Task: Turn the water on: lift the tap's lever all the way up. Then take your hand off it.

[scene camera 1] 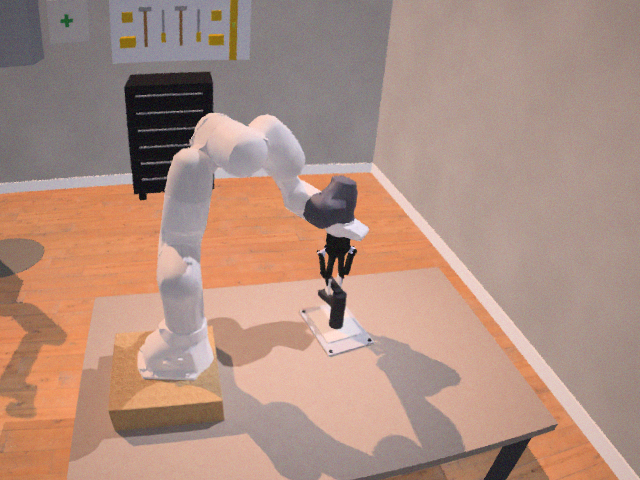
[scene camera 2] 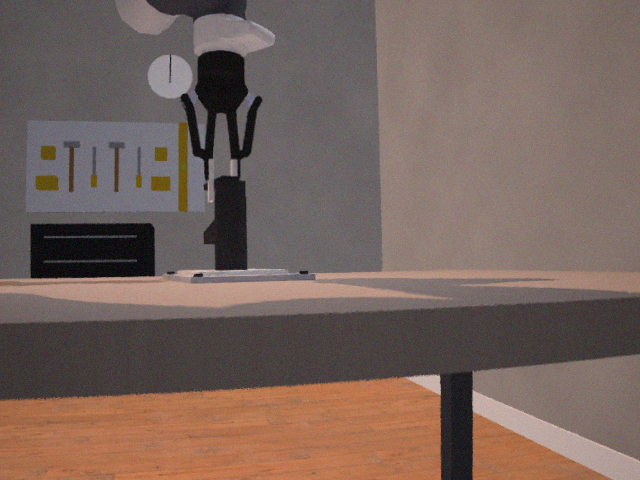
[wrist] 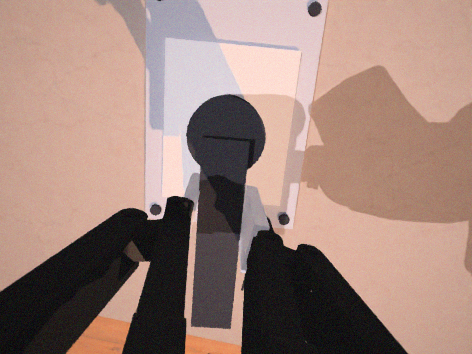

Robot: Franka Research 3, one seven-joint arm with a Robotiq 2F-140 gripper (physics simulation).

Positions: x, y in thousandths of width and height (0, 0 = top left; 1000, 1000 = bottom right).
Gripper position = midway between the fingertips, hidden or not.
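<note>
There is my gripper (scene camera 2: 349, 420), which I also find at (scene camera 1: 520, 607) and, through the wrist view, at (wrist: 467, 558). I see a tap lever (wrist: 480, 386) as well.
</note>
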